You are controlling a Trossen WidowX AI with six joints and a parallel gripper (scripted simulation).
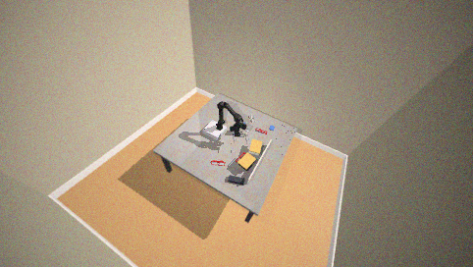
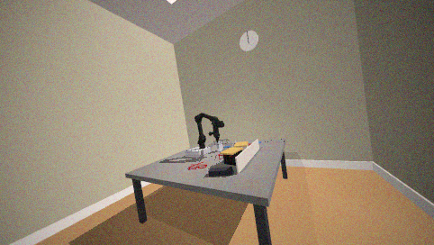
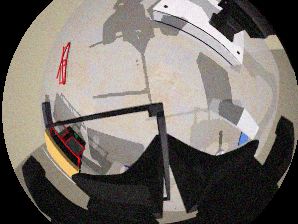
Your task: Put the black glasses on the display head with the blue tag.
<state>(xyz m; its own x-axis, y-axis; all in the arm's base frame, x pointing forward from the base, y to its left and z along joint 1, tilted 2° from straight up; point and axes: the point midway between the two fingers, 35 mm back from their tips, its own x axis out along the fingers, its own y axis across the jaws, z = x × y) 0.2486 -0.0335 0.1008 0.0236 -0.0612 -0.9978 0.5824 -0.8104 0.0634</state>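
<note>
Right now my gripper tip is 7 cm past the white shape, 15 cm to the right of it and 7 cm above it. Also, from my gripper tip: dark box (27 cm ahead, 42 cm to the right, 11 cm below); then white upright divider (38 cm ahead, 9 cm to the right, 8 cm below).
</note>
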